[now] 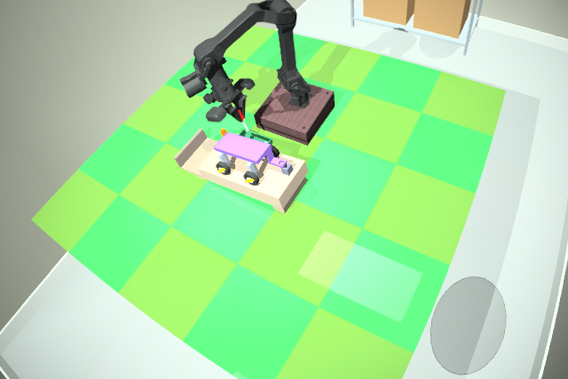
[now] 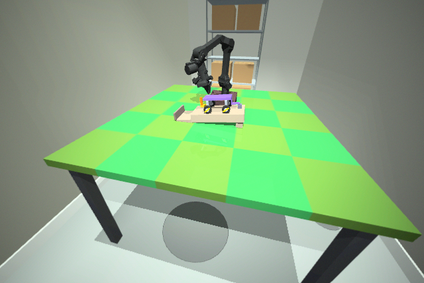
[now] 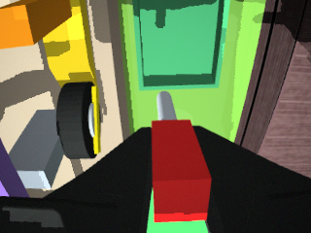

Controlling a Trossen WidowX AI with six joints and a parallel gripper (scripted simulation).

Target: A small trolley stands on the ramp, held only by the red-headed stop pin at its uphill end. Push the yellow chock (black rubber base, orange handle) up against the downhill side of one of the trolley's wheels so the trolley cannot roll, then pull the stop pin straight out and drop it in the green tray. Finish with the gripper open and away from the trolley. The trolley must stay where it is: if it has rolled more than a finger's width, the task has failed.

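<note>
Right now my gripper tip is right at the stop pin. From my gripper tip the other things lie so: raised end wall (90 mm ahead, 190 mm to the right, 110 mm below); beige ramp (110 mm ahead, 70 mm to the left, 90 mm below); purple trolley (110 mm ahead, 70 mm to the left, 20 mm below).
</note>
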